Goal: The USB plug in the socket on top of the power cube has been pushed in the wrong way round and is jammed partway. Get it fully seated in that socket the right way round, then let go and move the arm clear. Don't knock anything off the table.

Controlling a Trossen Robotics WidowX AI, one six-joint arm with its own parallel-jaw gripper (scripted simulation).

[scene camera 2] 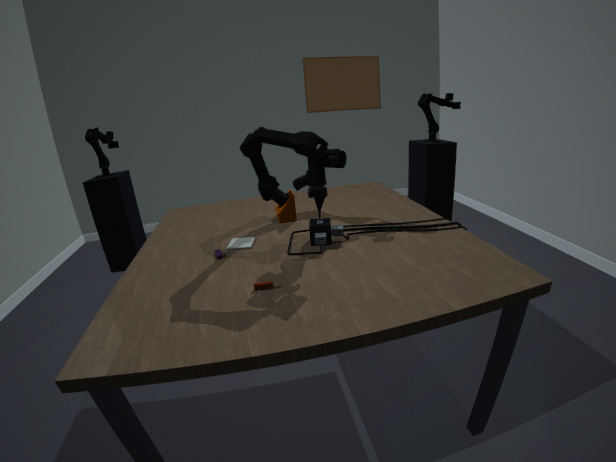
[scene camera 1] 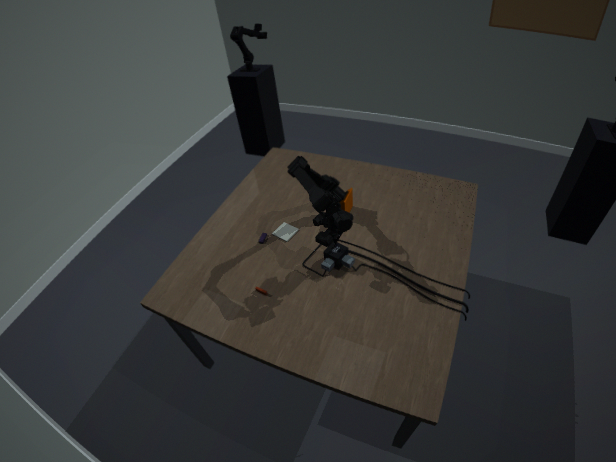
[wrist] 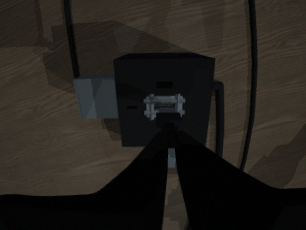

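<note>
Scene camera 2 shows my gripper [scene camera 2: 319,209], and it's holding a USB plug. You'd find the gripper in the wrist view too [wrist: 170,138].
</note>
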